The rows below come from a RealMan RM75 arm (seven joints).
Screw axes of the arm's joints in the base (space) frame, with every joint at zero. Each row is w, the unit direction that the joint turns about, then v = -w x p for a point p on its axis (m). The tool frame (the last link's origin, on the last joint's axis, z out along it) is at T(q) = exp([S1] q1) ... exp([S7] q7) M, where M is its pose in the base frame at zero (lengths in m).
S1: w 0 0 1 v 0.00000 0.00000 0.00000
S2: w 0 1 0 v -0.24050 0.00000 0.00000
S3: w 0 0 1 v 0.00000 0.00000 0.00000
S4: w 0 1 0 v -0.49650 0.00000 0.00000
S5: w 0 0 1 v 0.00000 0.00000 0.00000
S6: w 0 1 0 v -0.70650 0.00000 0.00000
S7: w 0 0 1 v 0.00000 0.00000 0.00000
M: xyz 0.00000 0.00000 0.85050 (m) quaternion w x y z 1 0 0 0
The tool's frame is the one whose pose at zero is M.
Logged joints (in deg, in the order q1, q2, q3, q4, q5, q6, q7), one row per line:
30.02, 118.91, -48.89, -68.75, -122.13, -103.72, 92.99
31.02, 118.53, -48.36, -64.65, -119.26, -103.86, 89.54
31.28, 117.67, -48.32, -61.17, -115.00, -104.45, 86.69
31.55, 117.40, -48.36, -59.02, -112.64, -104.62, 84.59
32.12, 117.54, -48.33, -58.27, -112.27, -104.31, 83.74
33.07, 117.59, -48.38, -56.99, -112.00, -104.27, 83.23
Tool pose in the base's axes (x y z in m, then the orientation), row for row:
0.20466, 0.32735, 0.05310, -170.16, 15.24, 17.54
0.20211, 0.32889, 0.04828, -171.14, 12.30, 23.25
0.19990, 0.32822, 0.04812, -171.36, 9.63, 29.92
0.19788, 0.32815, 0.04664, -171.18, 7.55, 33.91
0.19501, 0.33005, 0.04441, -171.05, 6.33, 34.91
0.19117, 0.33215, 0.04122, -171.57, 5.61, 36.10
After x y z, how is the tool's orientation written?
As a rotation vector, in degrees.
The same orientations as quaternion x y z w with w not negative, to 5 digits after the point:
-0.98823, 0.08851, 0.10187, 0.07203
-0.98663, 0.07091, 0.13404, 0.05975
-0.98234, 0.05520, 0.17152, 0.05043
-0.97896, 0.04318, 0.19393, 0.04650
-0.97811, 0.03620, 0.19962, 0.04631
-0.97729, 0.03196, 0.20563, 0.03999

